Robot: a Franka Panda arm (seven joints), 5 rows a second.
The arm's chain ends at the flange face. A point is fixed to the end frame.
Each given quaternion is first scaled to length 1.
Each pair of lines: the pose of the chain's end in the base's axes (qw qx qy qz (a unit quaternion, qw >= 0); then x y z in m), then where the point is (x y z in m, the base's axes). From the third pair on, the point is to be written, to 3 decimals.
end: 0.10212 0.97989 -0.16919 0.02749 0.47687 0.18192 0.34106
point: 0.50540 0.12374 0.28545
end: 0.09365 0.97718 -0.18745 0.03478 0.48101 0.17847 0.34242
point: 0.50869 0.12013 0.28655
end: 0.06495 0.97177 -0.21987 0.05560 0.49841 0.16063 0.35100
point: 0.526 0.103 0.294
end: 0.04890 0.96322 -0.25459 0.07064 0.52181 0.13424 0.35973
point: 0.548 0.077 0.302
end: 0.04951 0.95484 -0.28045 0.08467 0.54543 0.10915 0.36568
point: 0.570 0.050 0.309
